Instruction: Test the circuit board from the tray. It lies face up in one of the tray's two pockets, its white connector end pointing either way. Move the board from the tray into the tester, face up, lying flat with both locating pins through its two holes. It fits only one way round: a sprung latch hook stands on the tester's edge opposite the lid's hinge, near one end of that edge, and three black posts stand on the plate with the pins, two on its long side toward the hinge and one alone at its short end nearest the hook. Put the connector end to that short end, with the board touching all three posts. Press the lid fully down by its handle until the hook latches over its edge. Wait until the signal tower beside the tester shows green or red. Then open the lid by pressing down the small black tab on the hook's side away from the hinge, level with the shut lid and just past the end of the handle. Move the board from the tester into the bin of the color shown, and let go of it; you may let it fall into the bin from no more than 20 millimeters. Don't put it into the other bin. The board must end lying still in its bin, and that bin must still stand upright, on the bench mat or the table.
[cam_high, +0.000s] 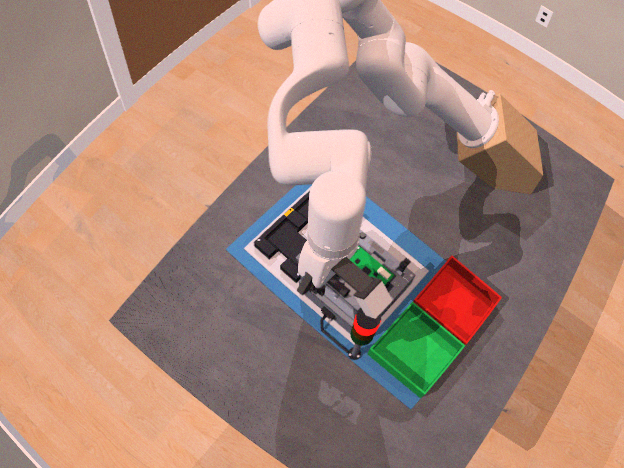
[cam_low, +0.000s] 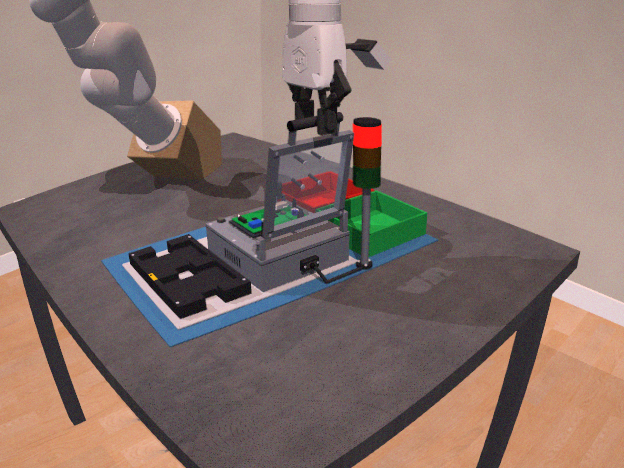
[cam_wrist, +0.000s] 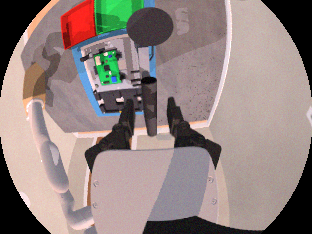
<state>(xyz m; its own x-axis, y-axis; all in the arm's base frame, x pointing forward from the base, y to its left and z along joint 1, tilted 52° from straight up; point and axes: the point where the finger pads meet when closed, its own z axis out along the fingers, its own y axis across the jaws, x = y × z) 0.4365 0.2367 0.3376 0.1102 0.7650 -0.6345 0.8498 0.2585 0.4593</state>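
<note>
My hand is 200 mm above the green circuit board, 130 mm past it and 20 mm to the right of it. The rest, counted from my hand: black latch hook: 190 mm below, 190 mm behind, 80 mm to the left; then clear lid: 90 mm below, 20 mm behind; then plate: 200 mm below, 130 mm behind, 20 mm to the left.
</note>
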